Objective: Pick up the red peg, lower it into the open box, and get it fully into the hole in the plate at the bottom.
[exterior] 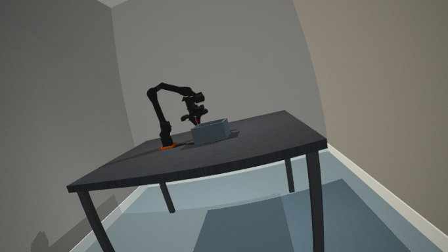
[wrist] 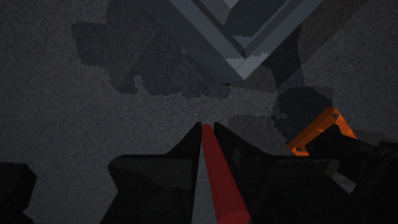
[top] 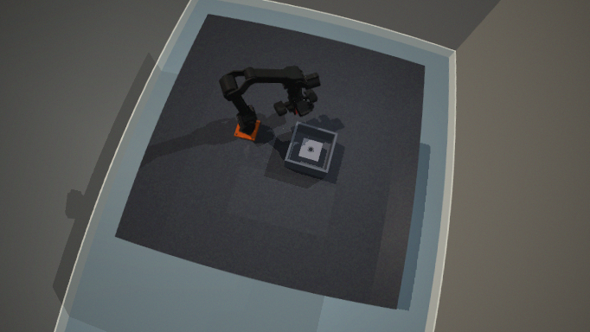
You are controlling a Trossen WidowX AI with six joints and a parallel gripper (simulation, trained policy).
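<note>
Now: gripper tip 13 cm to the left of the plate, 12 cm short of it and 3 cm above it. Also, from my gripper tip: grey box 13 cm to the right, 12 cm ahead, 5 cm below; red peg 3 cm above, 1 cm to the left, 1 cm behind.
</note>
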